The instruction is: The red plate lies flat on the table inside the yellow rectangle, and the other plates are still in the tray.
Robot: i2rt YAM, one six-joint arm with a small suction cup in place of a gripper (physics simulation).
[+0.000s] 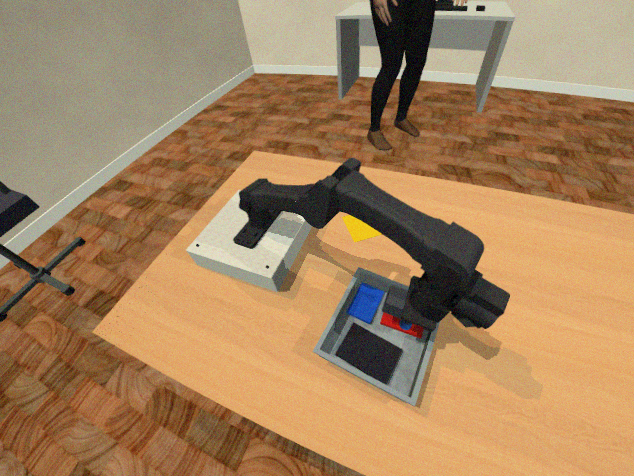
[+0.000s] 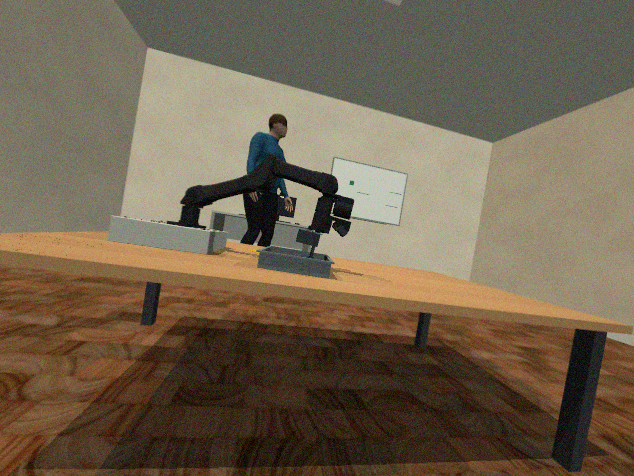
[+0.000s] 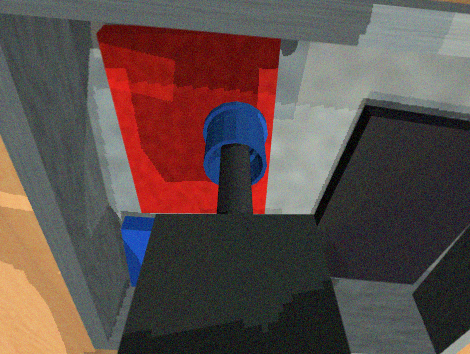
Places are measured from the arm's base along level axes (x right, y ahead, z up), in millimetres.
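Where they show: hand, its tool point: (image 1: 403, 325) (image 3: 235, 121); arm's base, origin of its link: (image 1: 261, 222) (image 2: 188, 226).
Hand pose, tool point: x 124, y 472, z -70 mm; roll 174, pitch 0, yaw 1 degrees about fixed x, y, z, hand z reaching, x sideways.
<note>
Each offset is from my tool point to the top centre of the thing. "spot": to the spot under its first point.
The red plate @[dx -18, dy -5, dz +10 mm] (image 1: 392, 321) (image 3: 170, 152) lies flat in the far right part of the grey tray @[dx +39, dy -48, dz +47 mm] (image 1: 358, 372) (image 2: 294, 266) (image 3: 48, 114). My blue suction cup (image 1: 405, 324) (image 3: 235, 129) is pressed down onto the red plate near its right edge. A blue plate @[dx -22, dy -105, dz +11 mm] (image 1: 366, 302) (image 3: 134, 244) lies in the tray's far left part, and a dark plate @[dx +94, dy -59, dz +10 mm] (image 1: 368, 352) (image 3: 399, 198) in its near part. The yellow rectangle @[spot: dx -264, dy -207, dz -2 mm] (image 1: 358, 228) is on the table behind the tray, partly hidden by my arm.
The arm's grey base block (image 1: 240, 256) (image 2: 158, 235) stands at the table's left. A person (image 1: 393, 66) (image 2: 263, 174) stands beyond the table by a grey desk (image 1: 461, 25). A whiteboard (image 2: 368, 192) hangs on the far wall.
</note>
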